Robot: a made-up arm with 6 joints.
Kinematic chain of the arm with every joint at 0, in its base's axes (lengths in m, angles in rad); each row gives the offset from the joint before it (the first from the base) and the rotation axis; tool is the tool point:
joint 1: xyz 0 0 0.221 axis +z
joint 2: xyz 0 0 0 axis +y
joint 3: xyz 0 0 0.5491 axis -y
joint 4: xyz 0 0 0 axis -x
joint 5: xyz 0.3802 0 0 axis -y
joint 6: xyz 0 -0.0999 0 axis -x
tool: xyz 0 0 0
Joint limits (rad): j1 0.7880..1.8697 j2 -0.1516..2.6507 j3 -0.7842..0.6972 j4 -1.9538..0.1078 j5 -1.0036..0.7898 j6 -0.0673..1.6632
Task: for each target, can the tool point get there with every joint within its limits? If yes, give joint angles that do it. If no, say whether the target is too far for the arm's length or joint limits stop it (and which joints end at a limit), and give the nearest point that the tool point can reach.
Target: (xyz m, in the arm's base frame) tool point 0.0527 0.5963 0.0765
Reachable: yes | joints 1.5651 1.1333 0.0445 -1.0548 0.4883 0.5966
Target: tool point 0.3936 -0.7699 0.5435
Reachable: no: joint limits stop it (at a limit: joint 1, joint 2, joint 3) | nearest point 0.2109 0.0783 0.5124 | short by 0.868 m
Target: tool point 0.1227 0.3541 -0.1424
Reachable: yes | joints 1.4918 1.6254 -0.3674 -0.3337 -0.7309 0.9881
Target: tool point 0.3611 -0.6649 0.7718
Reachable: no: joint limits stop it (at a limit: joint 1, joint 2, joint 3, joint 4) | nearest point 0.1834 0.0436 1.0562 | short by 0.784 m
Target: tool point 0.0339 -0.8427 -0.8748
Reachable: no: too far | nearest point 0.0373 -0.1042 -0.4884 | short by 0.834 m
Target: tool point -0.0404 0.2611 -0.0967
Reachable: yes | joints 1.7601 1.6533 -0.4663 -1.4761 0.0794 1.3328
